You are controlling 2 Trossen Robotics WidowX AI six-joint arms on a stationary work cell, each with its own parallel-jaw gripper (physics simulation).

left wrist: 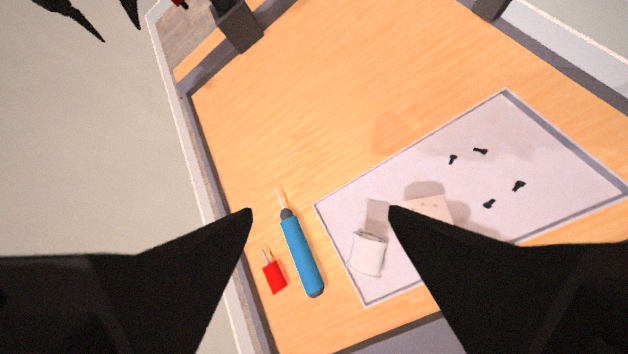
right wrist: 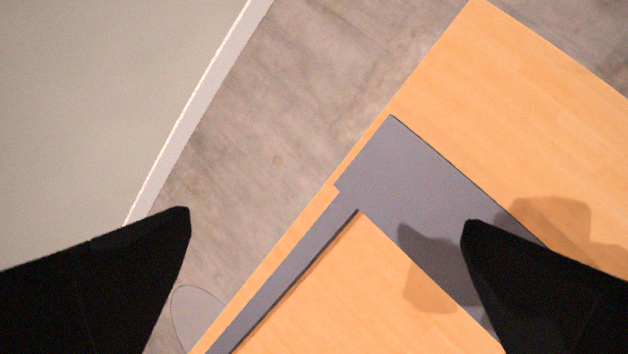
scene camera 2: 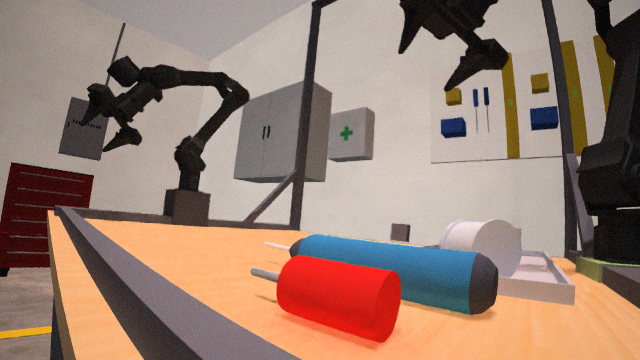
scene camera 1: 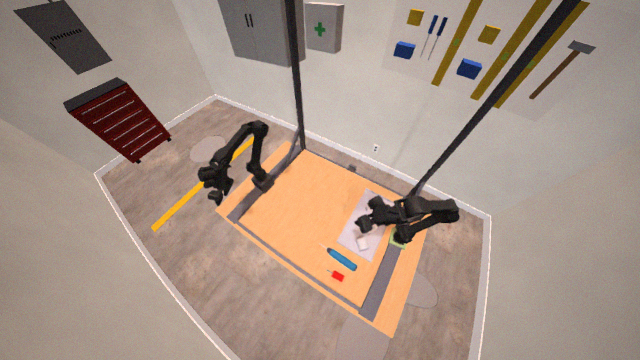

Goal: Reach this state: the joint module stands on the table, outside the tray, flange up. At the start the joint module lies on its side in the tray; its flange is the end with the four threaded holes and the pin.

Labels:
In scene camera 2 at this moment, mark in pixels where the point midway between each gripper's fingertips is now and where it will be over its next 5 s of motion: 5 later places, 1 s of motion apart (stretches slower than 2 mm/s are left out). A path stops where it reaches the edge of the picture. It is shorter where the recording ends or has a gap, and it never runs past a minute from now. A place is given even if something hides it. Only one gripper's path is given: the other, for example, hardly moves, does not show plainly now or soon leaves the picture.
My left gripper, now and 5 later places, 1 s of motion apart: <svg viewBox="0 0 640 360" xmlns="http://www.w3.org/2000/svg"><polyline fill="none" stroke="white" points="423,72 425,73 428,100 449,191 434,261 429,233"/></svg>

